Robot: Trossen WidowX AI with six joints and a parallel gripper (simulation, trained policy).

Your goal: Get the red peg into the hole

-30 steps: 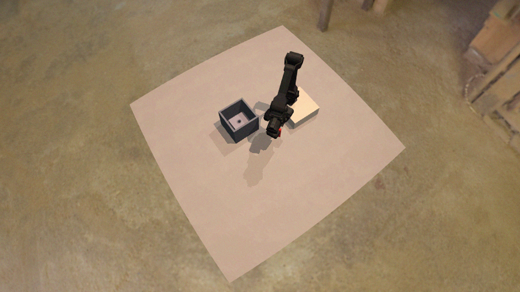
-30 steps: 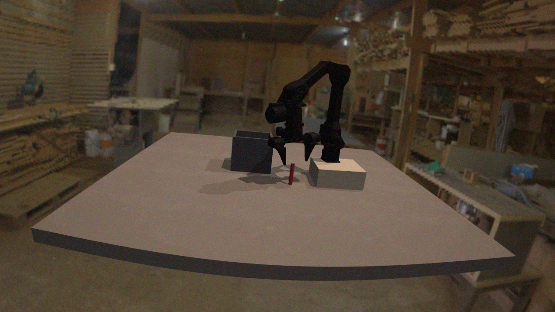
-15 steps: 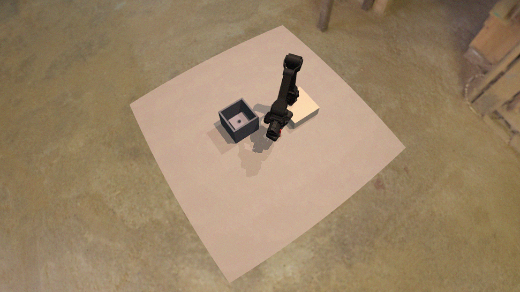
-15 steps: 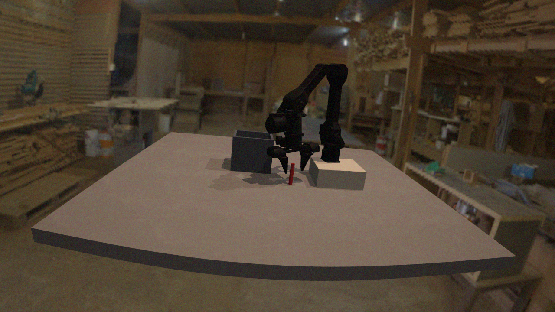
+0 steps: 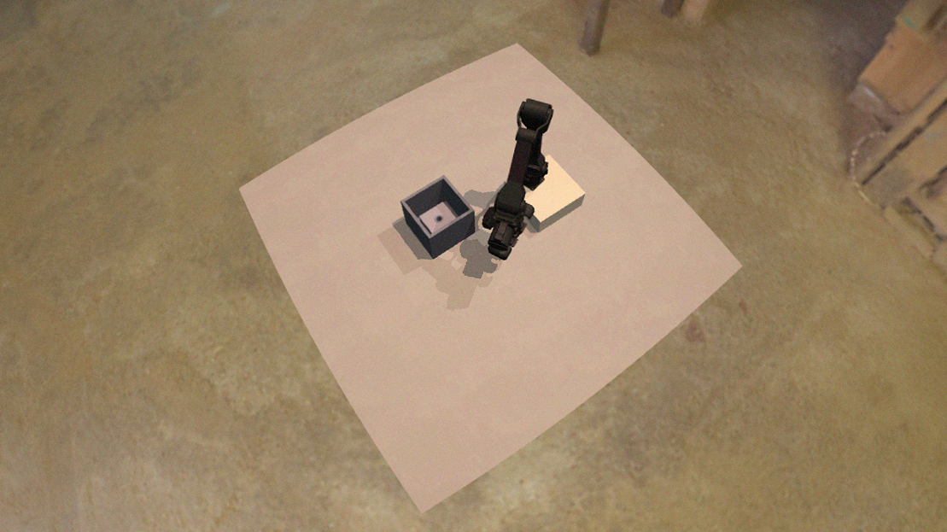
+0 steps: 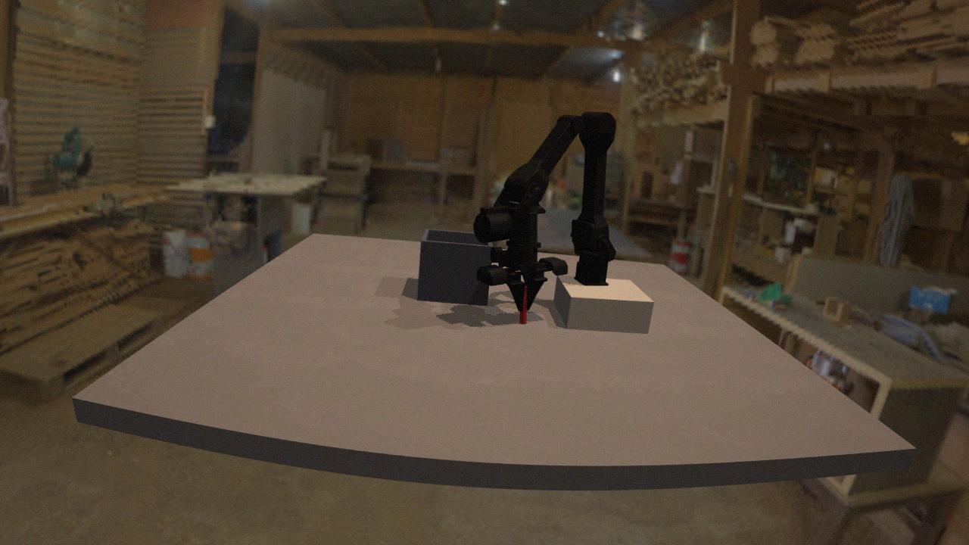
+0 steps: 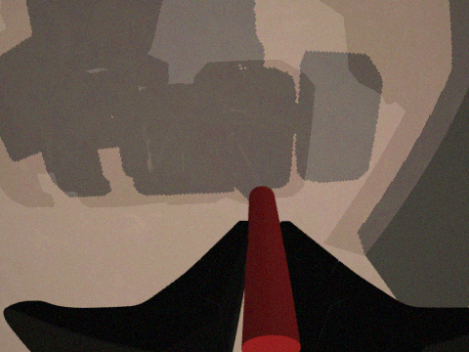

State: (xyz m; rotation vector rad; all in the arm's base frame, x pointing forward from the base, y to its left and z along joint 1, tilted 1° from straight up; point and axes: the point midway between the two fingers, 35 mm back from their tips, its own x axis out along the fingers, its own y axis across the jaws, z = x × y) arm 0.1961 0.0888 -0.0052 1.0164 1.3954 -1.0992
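My gripper tip is 110 mm short of the plate, 210 mm to the left of it and 20 mm below it. Also, from my gripper tip: red peg 10 mm above.
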